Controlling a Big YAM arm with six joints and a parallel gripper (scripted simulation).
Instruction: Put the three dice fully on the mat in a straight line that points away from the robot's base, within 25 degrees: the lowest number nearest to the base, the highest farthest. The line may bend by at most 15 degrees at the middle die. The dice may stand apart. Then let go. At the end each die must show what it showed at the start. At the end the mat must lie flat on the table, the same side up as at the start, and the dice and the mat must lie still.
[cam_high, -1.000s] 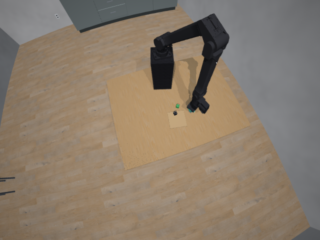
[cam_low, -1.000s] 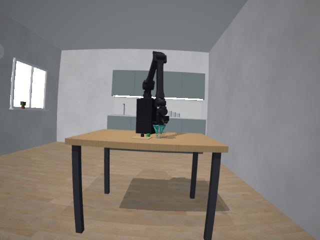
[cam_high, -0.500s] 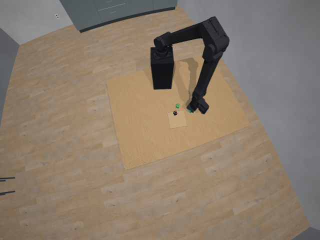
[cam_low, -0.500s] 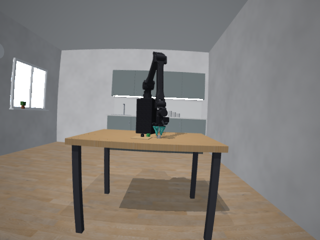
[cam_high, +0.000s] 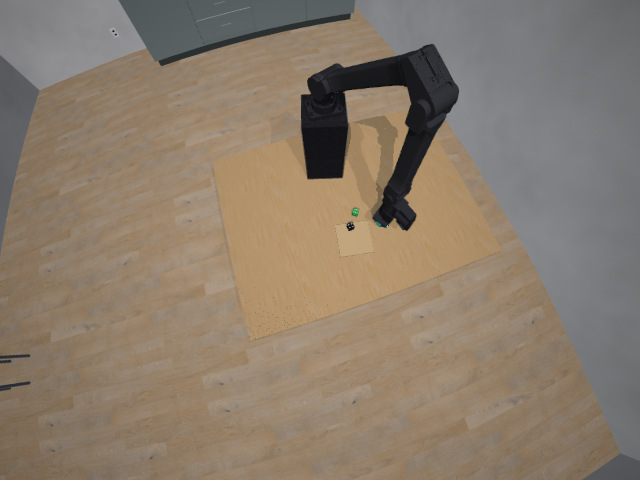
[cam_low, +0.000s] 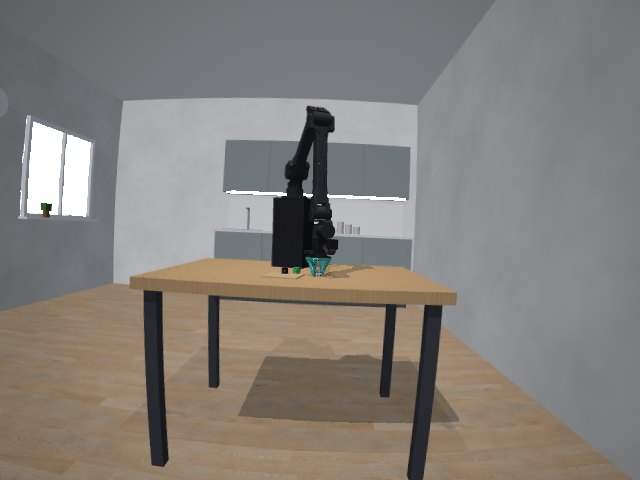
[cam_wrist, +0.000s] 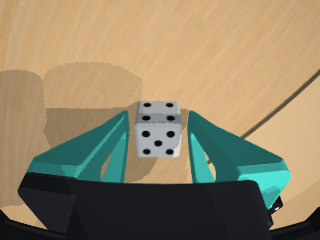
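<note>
Now: the white die right at my hand. Round my hand: mat 40 mm ahead, 130 mm to the right, 10 mm below; then green die 70 mm behind, 90 mm to the right; then black die 10 mm behind, 140 mm to the right.
</note>
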